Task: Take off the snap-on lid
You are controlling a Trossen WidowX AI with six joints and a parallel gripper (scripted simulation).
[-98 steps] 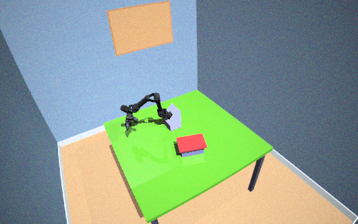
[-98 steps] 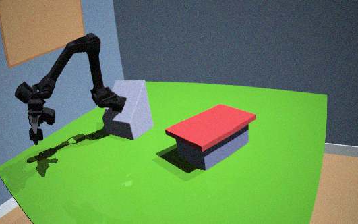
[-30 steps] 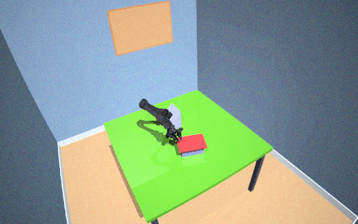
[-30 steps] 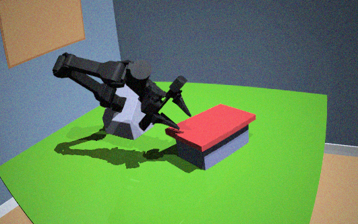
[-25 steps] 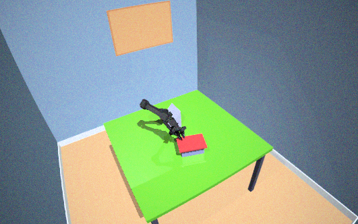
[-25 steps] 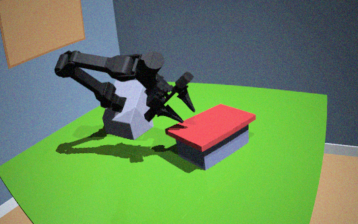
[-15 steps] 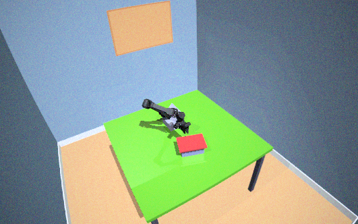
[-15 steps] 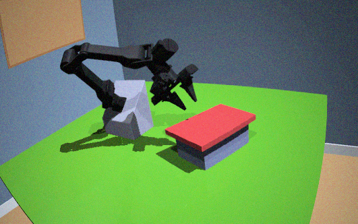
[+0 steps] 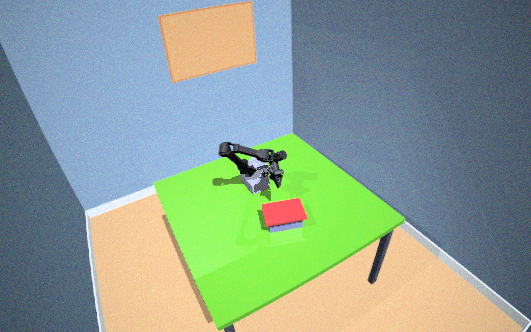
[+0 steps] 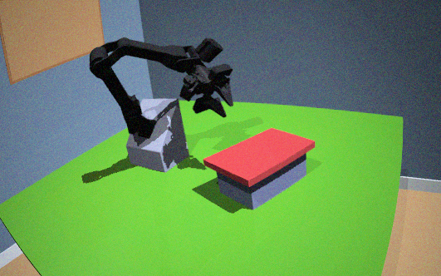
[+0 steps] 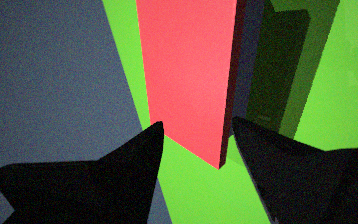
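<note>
My gripper tip is now 11 cm short of the red lid, 9 cm above it and 4 cm to the left of it. Also, from my gripper tip: grey-blue storage box 14 cm below, 11 cm ahead, 4 cm to the right.
</note>
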